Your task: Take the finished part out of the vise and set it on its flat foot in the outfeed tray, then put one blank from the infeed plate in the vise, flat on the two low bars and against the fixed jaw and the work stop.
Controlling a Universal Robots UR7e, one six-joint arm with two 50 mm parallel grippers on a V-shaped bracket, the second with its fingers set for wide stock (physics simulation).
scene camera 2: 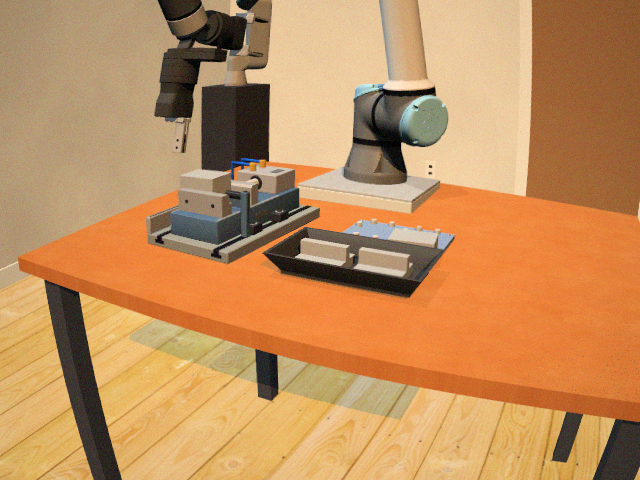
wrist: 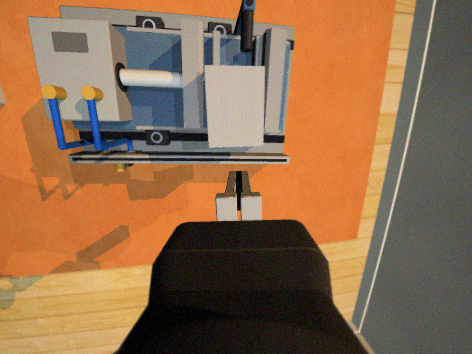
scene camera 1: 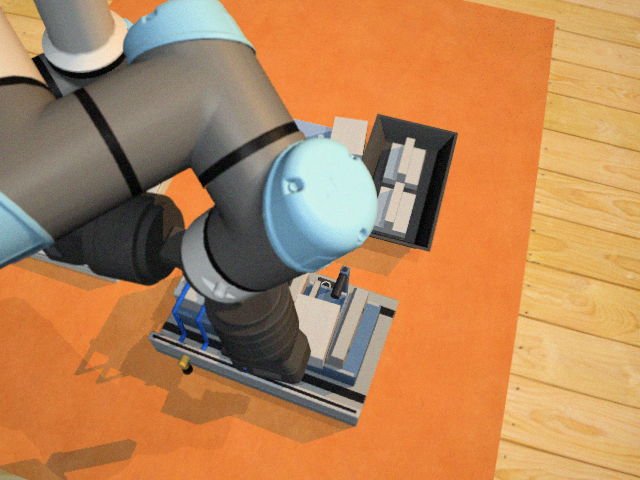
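Pixels of known places: hand, tool point: [scene camera 2: 179, 143] [wrist: 239, 188] [scene camera 1: 287, 356]; arm's base, link origin: [scene camera 2: 375, 177].
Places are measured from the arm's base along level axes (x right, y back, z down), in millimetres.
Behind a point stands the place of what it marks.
Note:
My gripper [scene camera 2: 178, 149] [wrist: 238, 175] {x 113, y -506, z -144 mm} is shut and empty, high above the vise's near side; the arm hides its fingers in scene camera 1. A pale blank [scene camera 1: 317, 322] {x 42, y -506, z -92 mm} [scene camera 2: 205, 180] {x 23, y -523, z -88 mm} [wrist: 235, 106] {x 48, y -499, z -92 mm} is in the vise, between the moving jaw [wrist: 193, 75] {x 24, y -455, z -72 mm} and the fixed jaw [scene camera 1: 349, 328] [scene camera 2: 204, 201] {x 1, y -547, z -59 mm} [wrist: 275, 80] {x 12, y -539, z -72 mm}. It stands above the fixed jaw; contact is unclear. The work stop [scene camera 1: 340, 283] {x -29, y -503, z -72 mm} [scene camera 2: 244, 214] {x -53, y -505, z -36 mm} [wrist: 246, 30] {x -26, y -501, z -71 mm} is at its far side, and a low bar [wrist: 216, 47] {x -11, y -474, z -55 mm} shows. Two finished parts [scene camera 1: 405, 165] {x -289, y -490, z -22 mm} [scene camera 1: 397, 209] {x -206, y -513, z -22 mm} [scene camera 2: 324, 249] {x -220, y -510, z -14 mm} [scene camera 2: 383, 259] {x -311, y -490, z -14 mm} sit upright in the outfeed tray [scene camera 1: 443, 191] {x -274, y -563, z -18 mm} [scene camera 2: 346, 282] {x -283, y -544, z 11 mm}.
The infeed plate [scene camera 1: 310, 127] {x -316, y -303, z 16 mm} [scene camera 2: 369, 227] {x -166, y -293, z 17 mm} stands beside the tray and bears another blank [scene camera 1: 349, 135] {x -304, y -383, z -20 mm} [scene camera 2: 413, 237] {x -306, y -388, z -20 mm}. The vise's actuator block [scene camera 2: 273, 179] {x -5, y -374, z -64 mm} [wrist: 80, 65] {x 33, y -349, z -71 mm} carries blue hoses [scene camera 1: 178, 310] {x 95, y -321, z -35 mm} [wrist: 95, 125] {x 86, y -369, z -85 mm}. The second gripper's dark body [scene camera 1: 129, 242] {x 167, y -410, z -399 mm} sticks out sideways from the wrist.

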